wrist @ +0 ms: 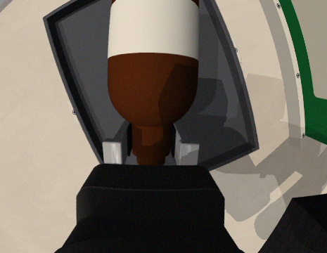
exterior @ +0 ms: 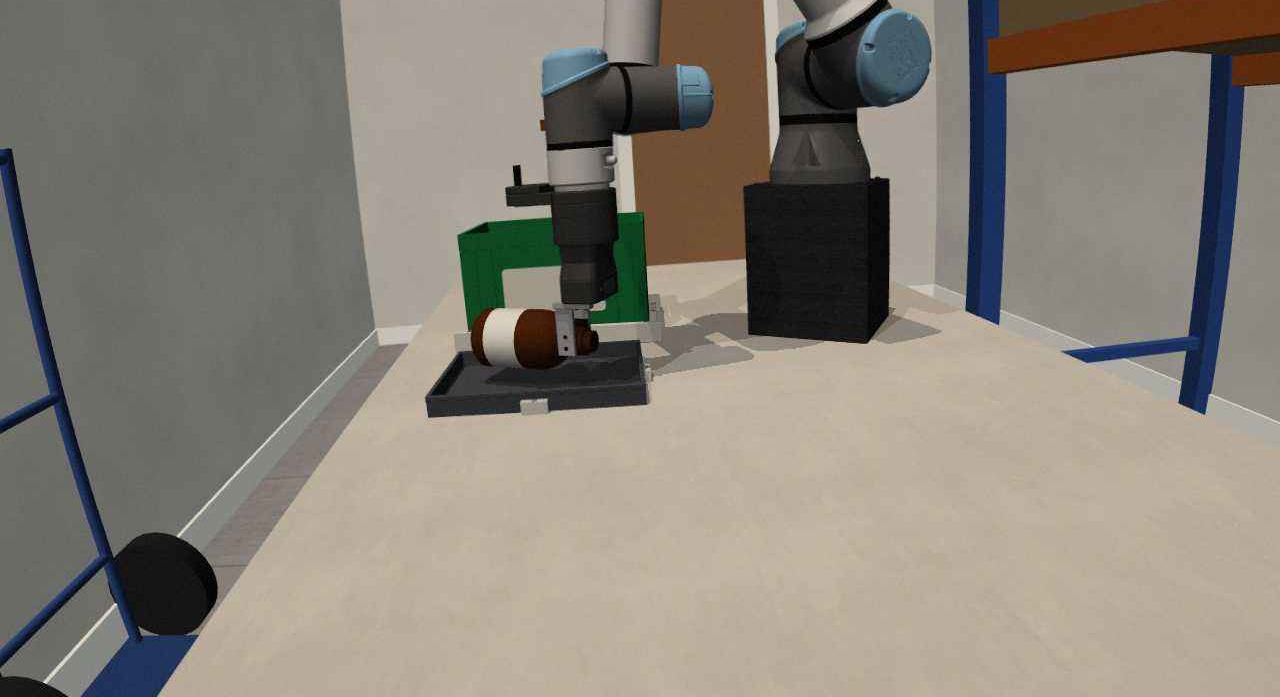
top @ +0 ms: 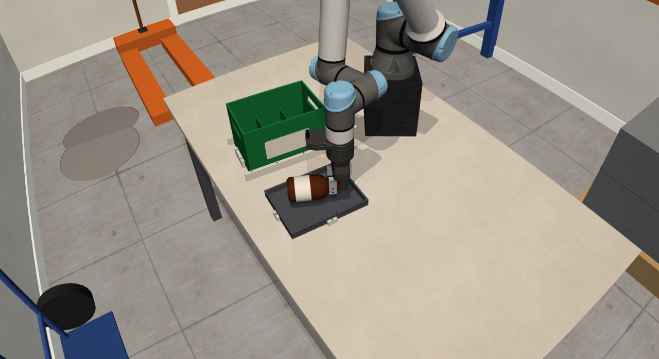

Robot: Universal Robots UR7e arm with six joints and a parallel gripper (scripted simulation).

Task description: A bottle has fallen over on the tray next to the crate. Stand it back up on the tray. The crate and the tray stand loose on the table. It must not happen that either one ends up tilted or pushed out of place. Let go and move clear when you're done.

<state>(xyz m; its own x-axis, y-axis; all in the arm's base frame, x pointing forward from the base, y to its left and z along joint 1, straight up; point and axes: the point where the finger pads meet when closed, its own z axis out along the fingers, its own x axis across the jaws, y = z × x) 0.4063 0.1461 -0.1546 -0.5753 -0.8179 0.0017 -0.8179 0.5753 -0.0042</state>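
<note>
The brown bottle is 40 mm ahead of my hand, 30 mm to the right of it and 10 mm below it. Also, from my hand: green crate (30 mm behind, 300 mm to the right, 20 mm above); tray (40 mm ahead, 30 mm to the right, 50 mm below).
</note>
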